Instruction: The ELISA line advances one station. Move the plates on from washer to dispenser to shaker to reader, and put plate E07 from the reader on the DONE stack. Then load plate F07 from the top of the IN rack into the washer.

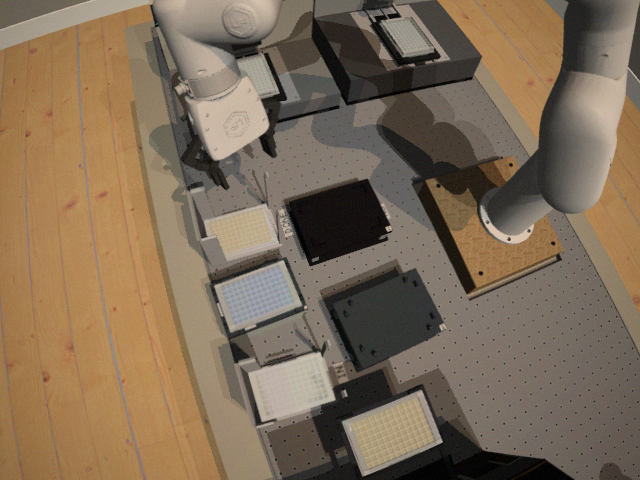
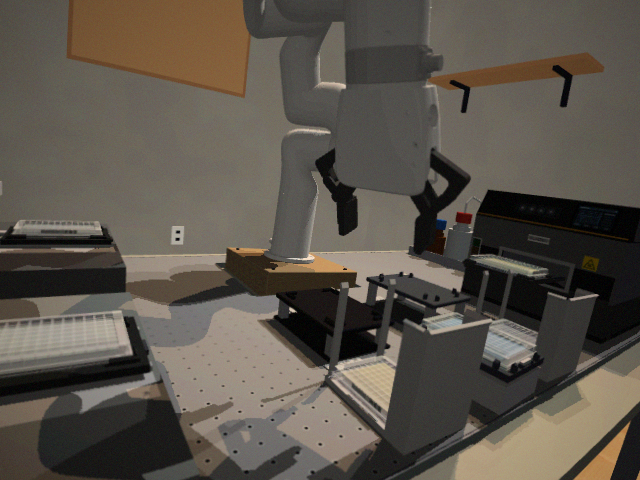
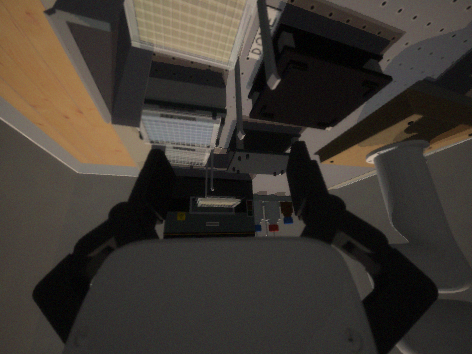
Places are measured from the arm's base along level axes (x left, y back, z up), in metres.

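Pixels of known places: gripper, between the fingertips: [image 1: 247,169] [image 2: 383,240] [image 3: 228,159]; arm's base, origin of its link: [image 1: 505,216] [image 2: 289,257] [image 3: 394,151].
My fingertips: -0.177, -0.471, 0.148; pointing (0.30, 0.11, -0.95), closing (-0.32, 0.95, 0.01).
For each thing: its top centre in the pictures, then the offset to it from my fingertips, as dx, dy, dz.
- pale plate, centre of its top: [image 1: 291,386] [image 2: 524,335] [image 3: 183,158] +0.322, -0.046, -0.152
- blue-welled plate, centre of its top: [image 2: 477,332] [image 1: 257,294] [image 3: 179,135] +0.162, -0.047, -0.118
- low device, centre of its top: [image 2: 50,333] [image 1: 252,74] -0.306, +0.091, -0.106
- taller dark device, centre of its top: [image 2: 60,224] [image 1: 407,33] -0.299, +0.467, -0.075
- black raised platform, centre of its top: [image 2: 328,300] [image 3: 320,105] [image 1: 347,212] +0.066, +0.159, -0.135
- black instrument, centre of its top: [image 2: 582,202] [image 3: 205,250] +0.753, +0.056, +0.084
My gripper [image 1: 248,167] [image 2: 383,240] [image 3: 228,159] is open and empty, above the bench near the DONE stack. A yellow-welled plate [image 1: 240,232] [image 2: 366,383] [image 3: 192,27] lies in the DONE stack between posts and a grey wall. A pale plate [image 1: 292,387] [image 3: 187,156] tops the IN rack. A blue-welled plate [image 1: 258,294] [image 3: 182,131] sits in the dark nest between them. A yellow-welled plate [image 1: 392,434] [image 2: 509,265] [image 3: 218,202] is on the black instrument's tray. Clear plates rest on the low device [image 1: 260,77] [image 2: 62,338] and the taller dark device [image 1: 408,37] [image 2: 56,227]. Plate names are unreadable.
A black raised platform [image 1: 338,219] [image 2: 330,310] [image 3: 322,87] and a dark grey one [image 1: 385,317] [image 2: 416,289] stand beside the stacks. The wooden arm base [image 1: 465,258] [image 2: 310,281] lies beyond. Bottles [image 2: 458,242] stand beside the black instrument [image 2: 547,232] [image 3: 200,225].
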